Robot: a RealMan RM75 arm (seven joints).
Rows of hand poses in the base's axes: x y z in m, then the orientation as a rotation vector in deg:
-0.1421, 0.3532, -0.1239, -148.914, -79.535, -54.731
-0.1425, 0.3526, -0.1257, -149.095, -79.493, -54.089
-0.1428, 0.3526, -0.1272, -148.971, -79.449, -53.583
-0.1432, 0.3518, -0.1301, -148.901, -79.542, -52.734
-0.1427, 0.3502, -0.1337, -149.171, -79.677, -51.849
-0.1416, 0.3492, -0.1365, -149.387, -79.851, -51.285
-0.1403, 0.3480, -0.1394, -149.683, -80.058, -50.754
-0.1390, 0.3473, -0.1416, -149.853, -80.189, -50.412
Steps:
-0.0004, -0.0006, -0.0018, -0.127, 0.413, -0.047
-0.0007, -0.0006, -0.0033, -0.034, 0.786, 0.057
-0.0011, -0.0014, -0.0062, -0.073, 1.353, 0.223
-0.0006, -0.0030, -0.0098, -0.383, 1.874, 0.222
0.0005, -0.0040, -0.0126, -0.663, 2.178, 0.233
0.0018, -0.0052, -0.0155, -1.019, 2.436, 0.209
0.0031, -0.0059, -0.0177, -1.233, 2.605, 0.203

